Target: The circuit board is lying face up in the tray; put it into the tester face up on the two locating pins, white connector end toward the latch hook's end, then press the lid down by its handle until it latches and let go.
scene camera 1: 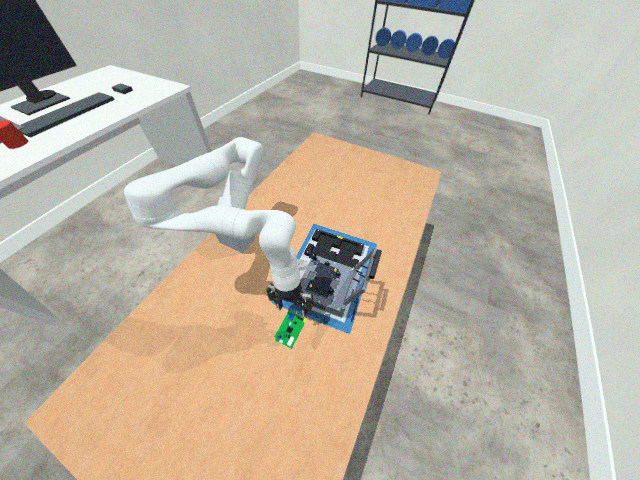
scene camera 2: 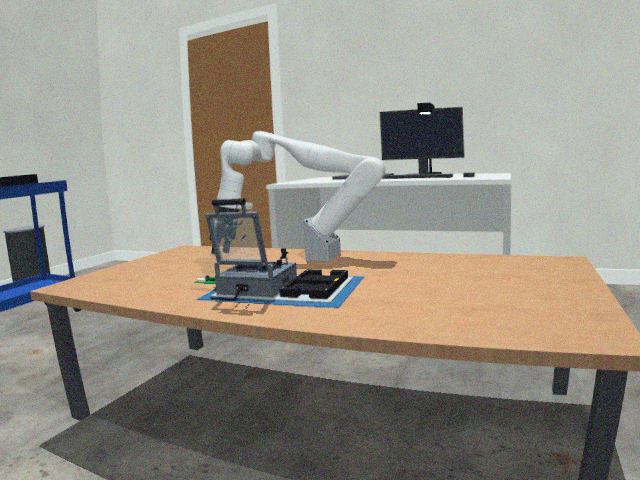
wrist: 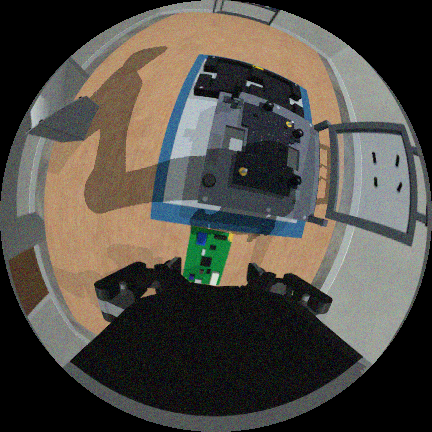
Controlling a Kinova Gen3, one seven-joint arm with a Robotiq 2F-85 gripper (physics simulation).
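Where they show: gripper, fingertip midpoint: (scene camera 1: pixel 292 311) (wrist: pixel 214 268); arm's base at its link origin: (scene camera 2: pixel 321 227).
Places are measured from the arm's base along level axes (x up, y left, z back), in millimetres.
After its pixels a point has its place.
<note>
The green circuit board (scene camera 1: pixel 295 326) @(x -110, y -243, z -390 mm) (scene camera 2: pixel 206 282) @(x -110, y -269, z -405 mm) (wrist: pixel 220 255) @(x -110, y -247, z -402 mm) lies face up on the table beside the blue mat, outside the tray. Its white connector (scene camera 1: pixel 290 341) @(x -102, y -296, z -396 mm) (wrist: pixel 214 278) @(x -102, y -293, z -397 mm) is at the end away from the tester. The black tray (scene camera 1: pixel 346 248) @(x -93, y 124, z -464 mm) (scene camera 2: pixel 323 292) @(x -88, y 156, z -531 mm) (wrist: pixel 230 72) @(x -94, y 117, z -366 mm) holds no board. The grey tester (scene camera 1: pixel 330 303) @(x -52, y -144, z -480 mm) (scene camera 2: pixel 253 285) @(x -74, y -39, z -535 mm) (wrist: pixel 225 192) @(x -51, y -139, z -381 mm) has bare locating pins (wrist: pixel 243 171) @(x -37, y -113, z -395 mm) (wrist: pixel 290 124) @(x -42, y -21, z -460 mm). Its lid (scene camera 2: pixel 260 240) @(x 52, y 1, z -553 mm) (wrist: pixel 334 170) @(x -8, y -77, z -524 mm) stands raised, with a black handle (scene camera 1: pixel 375 264) @(x 164, y -80, z -574 mm) (scene camera 2: pixel 229 202) @(x 156, y -65, z -582 mm). My gripper (scene camera 1: pixel 293 308) @(x -23, y -224, z -376 mm) (wrist: pixel 214 268) @(x -23, y -224, z -376 mm) is open and empty above the board; in scene camera 2 the lid partly covers it.
The blue mat (scene camera 1: pixel 345 327) @(x -109, y -185, z -553 mm) (scene camera 2: pixel 351 289) @(x -109, y 205, z -427 mm) (wrist: pixel 170 212) @(x -109, y -182, z -309 mm) lies under tester and tray on the wooden table (scene camera 1: pixel 232 403) @(x -111, y -512, z -307 mm) (scene camera 2: pixel 439 310) @(x -111, y 453, z -579 mm) (wrist: pixel 140 235) @(x -111, y -230, z -256 mm). The raised lid stands on the tester's side near the table edge. A white desk (scene camera 1: pixel 155 85) (scene camera 2: pixel 480 178) stands behind the arm.
</note>
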